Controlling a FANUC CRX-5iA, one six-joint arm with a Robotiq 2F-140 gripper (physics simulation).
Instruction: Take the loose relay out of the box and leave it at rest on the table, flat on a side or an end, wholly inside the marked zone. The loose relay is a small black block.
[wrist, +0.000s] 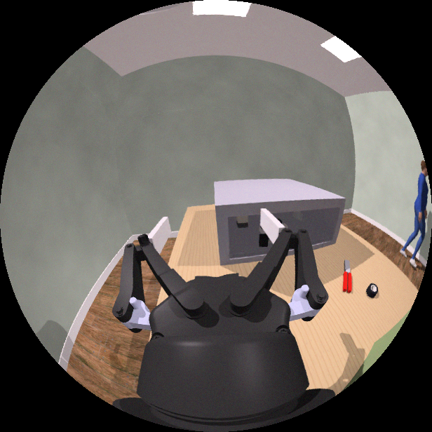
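Note:
The grey box (280, 191) stands on the table (325, 320), its open front facing the gripper. Inside, a small black block (263, 240) shows low down, just below the right finger pad. Another small block (242, 220), dark with a brownish top, shows higher up at the left. I cannot tell for certain which is the loose relay. The right finger hides part of the inside. My gripper (214, 220) is open and empty, its white finger pads wide apart, in front of the box; the right pad overlaps the opening in view. The marked zone does not show.
Pliers with red handles (347, 281) lie on the table to the right of the box. A small black roll (372, 290) is beside them. A green surface (387, 352) shows at the lower right. A person in blue (421, 200) is at the far right, beyond the table.

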